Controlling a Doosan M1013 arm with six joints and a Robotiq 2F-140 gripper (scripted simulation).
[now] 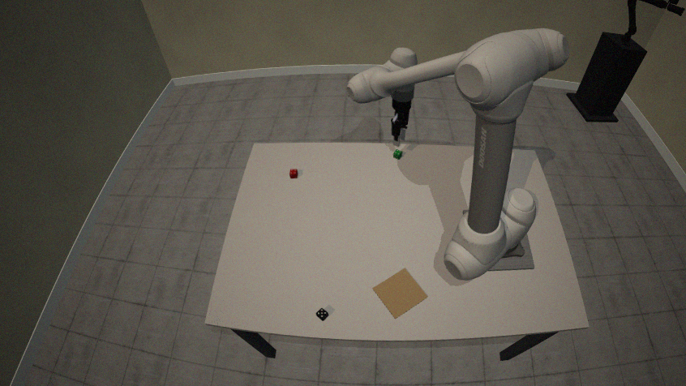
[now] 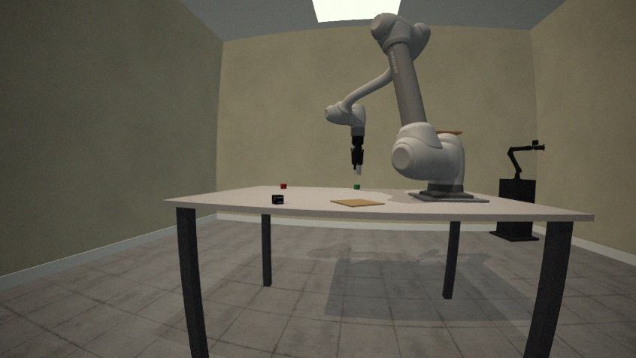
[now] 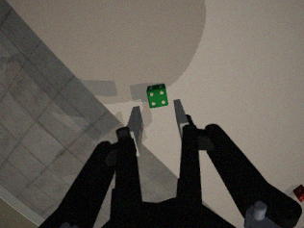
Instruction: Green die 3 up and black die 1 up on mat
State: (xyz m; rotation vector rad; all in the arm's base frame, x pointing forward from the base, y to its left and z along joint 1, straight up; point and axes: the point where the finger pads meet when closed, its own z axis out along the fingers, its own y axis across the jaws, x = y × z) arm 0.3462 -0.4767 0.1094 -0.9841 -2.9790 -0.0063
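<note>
Right now the green die is 110 mm below my hand. Round my hand: red die: 460 mm ahead, 110 mm below, 70 mm to the left; black die: 710 mm to the left, 350 mm ahead, 110 mm below; tan mat: 640 mm to the left, 120 mm below, 80 mm ahead.
</note>
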